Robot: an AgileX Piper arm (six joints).
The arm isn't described. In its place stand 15 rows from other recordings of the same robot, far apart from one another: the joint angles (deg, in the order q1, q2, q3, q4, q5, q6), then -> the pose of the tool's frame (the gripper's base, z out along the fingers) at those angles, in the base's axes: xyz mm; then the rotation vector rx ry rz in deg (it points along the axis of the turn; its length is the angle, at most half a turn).
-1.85 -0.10 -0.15 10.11 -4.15 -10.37 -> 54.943 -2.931 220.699 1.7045 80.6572 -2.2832
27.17 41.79 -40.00 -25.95 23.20 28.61 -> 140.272 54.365 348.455 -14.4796 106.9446 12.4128
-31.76 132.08 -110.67 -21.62 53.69 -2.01 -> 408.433 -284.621 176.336 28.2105 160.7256 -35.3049
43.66 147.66 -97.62 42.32 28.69 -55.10 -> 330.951 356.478 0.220 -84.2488 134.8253 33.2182
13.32 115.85 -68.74 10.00 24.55 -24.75 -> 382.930 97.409 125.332 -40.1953 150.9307 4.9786
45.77 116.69 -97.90 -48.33 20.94 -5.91 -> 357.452 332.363 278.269 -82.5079 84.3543 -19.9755
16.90 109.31 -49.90 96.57 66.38 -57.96 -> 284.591 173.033 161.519 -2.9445 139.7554 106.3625
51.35 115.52 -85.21 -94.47 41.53 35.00 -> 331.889 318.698 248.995 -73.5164 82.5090 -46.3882
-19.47 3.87 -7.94 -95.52 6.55 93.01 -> 47.582 -27.780 257.043 17.2959 79.1636 -22.8197
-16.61 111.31 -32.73 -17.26 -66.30 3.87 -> 311.055 -66.989 125.148 -0.2555 97.9596 -1.2458
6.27 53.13 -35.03 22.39 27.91 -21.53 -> 177.200 35.792 280.065 -14.2618 128.3262 14.1182
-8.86 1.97 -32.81 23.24 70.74 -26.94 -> -14.489 36.565 289.512 -22.9576 118.6052 7.0113
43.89 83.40 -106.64 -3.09 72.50 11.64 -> 206.128 191.801 482.566 -37.4933 131.0301 23.2627
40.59 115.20 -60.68 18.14 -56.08 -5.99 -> 335.928 256.864 193.569 -14.7969 84.5939 25.2678
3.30 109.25 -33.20 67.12 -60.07 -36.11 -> 279.239 -56.679 113.866 38.2573 110.2866 -47.5173
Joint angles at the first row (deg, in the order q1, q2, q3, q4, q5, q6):
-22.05 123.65 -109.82 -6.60 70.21 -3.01
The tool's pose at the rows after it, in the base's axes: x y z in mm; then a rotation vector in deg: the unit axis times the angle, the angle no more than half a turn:
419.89 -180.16 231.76 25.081 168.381 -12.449
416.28 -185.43 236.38 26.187 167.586 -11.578
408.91 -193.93 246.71 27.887 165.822 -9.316
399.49 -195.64 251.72 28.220 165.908 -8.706
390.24 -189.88 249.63 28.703 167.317 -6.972
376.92 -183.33 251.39 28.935 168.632 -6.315
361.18 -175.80 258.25 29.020 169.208 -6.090
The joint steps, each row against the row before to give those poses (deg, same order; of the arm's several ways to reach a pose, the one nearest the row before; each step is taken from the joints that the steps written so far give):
0.00 -0.09 0.00 0.34 0.10 -0.55
-0.95 -0.60 0.00 0.86 0.00 -0.37
-1.76 -1.39 0.11 2.18 0.00 -1.00
-0.82 -1.91 2.08 0.56 0.00 -0.73
0.00 -1.97 3.63 0.81 0.00 0.00
0.00 -2.96 4.35 0.10 0.00 0.01
0.00 -3.80 4.40 0.00 0.00 -0.01

